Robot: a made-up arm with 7 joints. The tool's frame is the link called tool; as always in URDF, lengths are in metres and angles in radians.
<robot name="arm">
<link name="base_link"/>
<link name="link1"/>
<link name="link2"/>
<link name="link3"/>
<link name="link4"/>
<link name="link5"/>
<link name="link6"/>
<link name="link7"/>
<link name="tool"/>
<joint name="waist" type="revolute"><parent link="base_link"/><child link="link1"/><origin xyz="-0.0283 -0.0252 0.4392"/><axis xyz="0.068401 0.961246 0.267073"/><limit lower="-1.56" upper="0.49"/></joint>
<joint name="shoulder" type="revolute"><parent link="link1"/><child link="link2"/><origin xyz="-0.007 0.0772 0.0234"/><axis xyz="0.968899 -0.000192 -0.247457"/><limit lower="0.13" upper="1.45"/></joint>
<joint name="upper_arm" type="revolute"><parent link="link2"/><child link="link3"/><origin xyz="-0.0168 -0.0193 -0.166"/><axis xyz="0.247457 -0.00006 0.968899"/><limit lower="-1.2" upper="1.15"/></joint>
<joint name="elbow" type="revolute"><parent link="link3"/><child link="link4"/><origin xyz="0.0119 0.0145 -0.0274"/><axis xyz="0.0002 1 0.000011"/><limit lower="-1.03" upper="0.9"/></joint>
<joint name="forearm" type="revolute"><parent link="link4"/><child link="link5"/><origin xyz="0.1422 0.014 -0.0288"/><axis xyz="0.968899 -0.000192 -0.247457"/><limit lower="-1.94" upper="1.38"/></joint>
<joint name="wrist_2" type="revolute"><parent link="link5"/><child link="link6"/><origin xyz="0.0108 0.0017 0.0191"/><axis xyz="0.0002 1 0.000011"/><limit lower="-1" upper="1.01"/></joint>
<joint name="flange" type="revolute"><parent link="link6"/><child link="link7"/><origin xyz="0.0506 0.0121 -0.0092"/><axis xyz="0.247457 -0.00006 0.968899"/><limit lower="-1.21" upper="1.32"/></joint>
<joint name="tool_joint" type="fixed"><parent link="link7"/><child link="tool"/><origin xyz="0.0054 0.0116 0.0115" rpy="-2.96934 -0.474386 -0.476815"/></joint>
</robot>
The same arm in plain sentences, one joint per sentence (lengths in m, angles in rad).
The arm has seven revolute joints in a row. What follows holds with every joint at zero, and every direction is one of the base frame's.
Joint 1 is mounted 0.0283 m along -x and 0.0252 m along -y and 0.4392 m along +z from the base frame's origin and turns about the direction (0.068403, 0.961235, 0.26711), from -1.5600 to 0.4900 rad.
Joint 2 is mounted 0.0070 m along -x and 0.0772 m along +y and 0.0234 m along +z from joint 1 and turns about the direction (0.968889, -0.0002, -0.247497), from 0.1300 to 1.4500 rad.
Joint 3 is mounted 0.0168 m along -x and 0.0193 m along -y and 0.1660 m along -z from joint 2 and turns about the direction (0.247497, -0.0001, 0.968889), from -1.2000 to 1.1500 rad.
Joint 4 is mounted 0.0119 m along +x and 0.0145 m along +y and 0.0274 m along -z from joint 3 and turns about the direction (0.0002, 1, 0), from -1.0300 to 0.9000 rad.
Joint 5 is mounted 0.1422 m along +x and 0.0140 m along +y and 0.0288 m along -z from joint 4 and turns about the direction (0.968889, -0.0002, -0.247497), from -1.9400 to 1.3800 rad.
Joint 6 is mounted 0.0108 m along +x and 0.0017 m along +y and 0.0191 m along +z from joint 5 and turns about the direction (0.0002, 1, 0), from -1.0000 to 1.0100 rad.
Joint 7 is mounted 0.0506 m along +x and 0.0121 m along +y and 0.0092 m along -z from joint 6 and turns about the direction (0.247497, -0.0001, 0.968889), from -1.2100 to 1.3200 rad.
The tool frame, which is the frame that the pose is given for, is mounted 0.0054 m along +x and 0.0116 m along +y and 0.0115 m along +z from joint 7; its axes are the base frame's turned by roll -2.9693, pitch -0.4744 and yaw -0.4768 rad (as in URDF: about the fixed x, then y, then z).

